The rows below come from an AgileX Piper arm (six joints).
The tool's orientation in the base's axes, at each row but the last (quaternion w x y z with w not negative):
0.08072, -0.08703, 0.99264, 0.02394
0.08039, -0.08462, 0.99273, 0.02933
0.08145, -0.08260, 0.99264, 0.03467
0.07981, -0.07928, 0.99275, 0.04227
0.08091, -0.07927, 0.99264, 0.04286
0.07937, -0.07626, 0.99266, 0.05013
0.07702, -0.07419, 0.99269, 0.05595
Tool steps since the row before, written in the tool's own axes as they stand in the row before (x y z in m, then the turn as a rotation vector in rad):
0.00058, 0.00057, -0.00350, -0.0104, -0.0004, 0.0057
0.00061, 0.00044, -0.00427, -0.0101, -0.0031, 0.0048
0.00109, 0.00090, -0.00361, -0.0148, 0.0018, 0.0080
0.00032, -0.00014, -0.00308, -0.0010, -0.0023, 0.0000
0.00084, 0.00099, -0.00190, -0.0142, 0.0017, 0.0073
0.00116, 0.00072, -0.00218, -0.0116, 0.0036, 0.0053
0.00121, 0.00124, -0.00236, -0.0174, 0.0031, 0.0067
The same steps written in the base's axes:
-0.00121, 0.00025, 0.00337, 0.0111, 0.0017, -0.0039
-0.00133, 0.00003, 0.00413, 0.0111, -0.0011, -0.0032
-0.00178, 0.00042, 0.00342, 0.0153, 0.0048, -0.0053
-0.00076, -0.00048, 0.00297, 0.0014, -0.0021, 0.0000
-0.00127, 0.00066, 0.00180, 0.0147, 0.0045, -0.0047
-0.00157, 0.00030, 0.00201, 0.0115, 0.0058, -0.0030
-0.00172, 0.00076, 0.00225, 0.0175, 0.0063, -0.0035

